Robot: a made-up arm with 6 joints.
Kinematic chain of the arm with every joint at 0, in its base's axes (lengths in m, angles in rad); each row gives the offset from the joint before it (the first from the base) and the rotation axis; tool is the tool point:
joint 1: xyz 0 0 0.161 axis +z
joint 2: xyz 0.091 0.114 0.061 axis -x
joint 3: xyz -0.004 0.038 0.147 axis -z
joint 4: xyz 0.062 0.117 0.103 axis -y
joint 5: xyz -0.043 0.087 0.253 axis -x
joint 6: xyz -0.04 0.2 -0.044 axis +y
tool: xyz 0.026 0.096 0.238
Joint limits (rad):
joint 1: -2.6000..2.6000
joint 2: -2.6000..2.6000
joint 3: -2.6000..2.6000
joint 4: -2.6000..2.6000
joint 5: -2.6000..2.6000
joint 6: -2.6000..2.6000
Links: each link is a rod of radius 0.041 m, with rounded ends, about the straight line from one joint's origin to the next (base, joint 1, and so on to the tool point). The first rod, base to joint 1, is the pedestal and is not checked.
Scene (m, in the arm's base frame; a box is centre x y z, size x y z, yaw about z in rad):
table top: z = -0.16
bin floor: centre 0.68 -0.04 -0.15 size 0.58 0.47 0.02 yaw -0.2
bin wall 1: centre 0.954 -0.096 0 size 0.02 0.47 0.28 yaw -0.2
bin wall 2: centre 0.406 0.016 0 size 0.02 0.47 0.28 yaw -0.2
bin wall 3: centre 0.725 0.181 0 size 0.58 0.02 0.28 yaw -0.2
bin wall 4: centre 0.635 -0.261 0 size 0.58 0.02 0.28 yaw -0.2
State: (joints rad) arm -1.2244 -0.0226 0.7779 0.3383 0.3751 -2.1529
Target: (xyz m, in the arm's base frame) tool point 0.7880 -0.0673 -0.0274
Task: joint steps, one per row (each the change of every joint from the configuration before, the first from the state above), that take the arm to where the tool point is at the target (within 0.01 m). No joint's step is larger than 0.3 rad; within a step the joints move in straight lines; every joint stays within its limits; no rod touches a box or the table.
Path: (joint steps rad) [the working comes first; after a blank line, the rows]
Joints at the target: -1.3434 0.8572 0.7935 0.3363 -0.1158 -1.9339
Straight joint move there: clear.

1: -0.0397 0.2933 0.0052 -0.0007 -0.1636 0.0730
2: -0.0397 0.2932 0.0052 -0.0006 -0.1637 0.0730
3: -0.0396 0.2933 0.0052 -0.0007 -0.1636 0.0730

